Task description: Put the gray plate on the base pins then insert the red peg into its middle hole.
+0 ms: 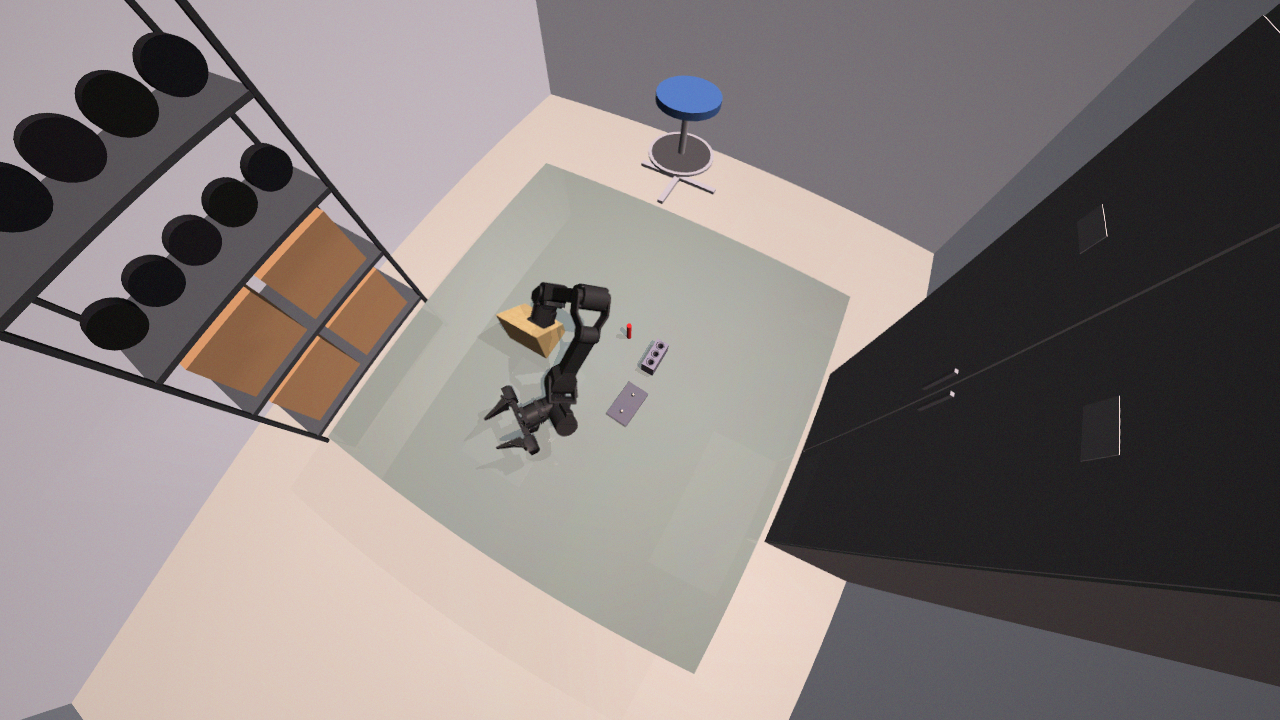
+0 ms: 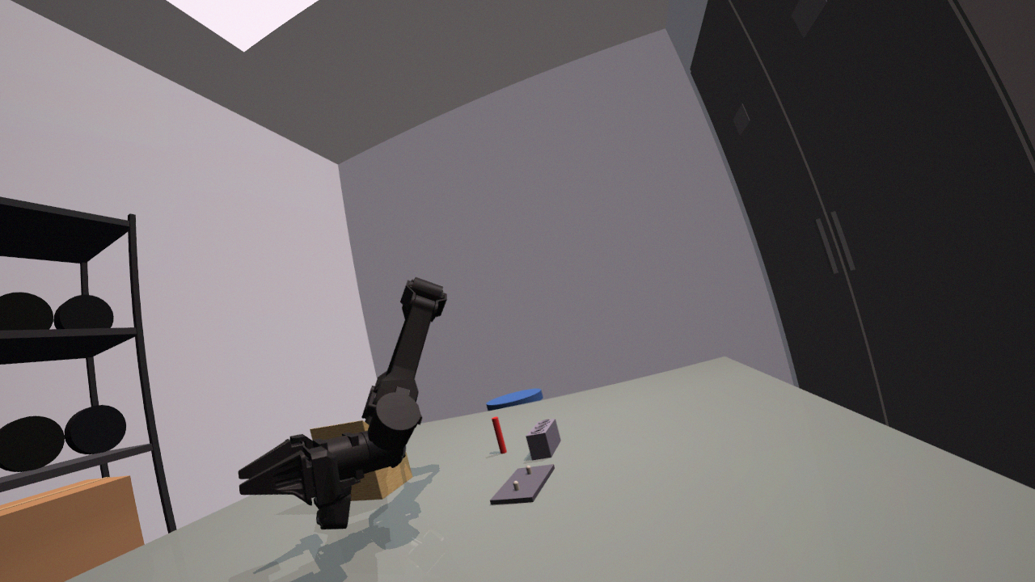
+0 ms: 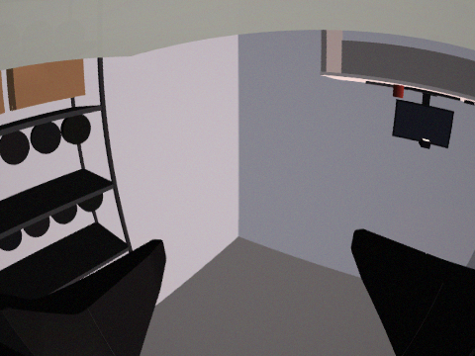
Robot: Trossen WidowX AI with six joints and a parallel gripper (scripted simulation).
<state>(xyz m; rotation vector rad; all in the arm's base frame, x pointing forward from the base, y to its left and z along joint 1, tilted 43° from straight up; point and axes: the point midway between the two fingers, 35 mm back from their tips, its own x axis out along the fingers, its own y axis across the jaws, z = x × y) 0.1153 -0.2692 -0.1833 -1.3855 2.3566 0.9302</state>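
My gripper tip is now 45 cm to the right of the gray plate, 24 cm short of it and 11 cm above it. Round my gripper tip: red peg (48 cm to the left, 13 cm ahead, 11 cm below).
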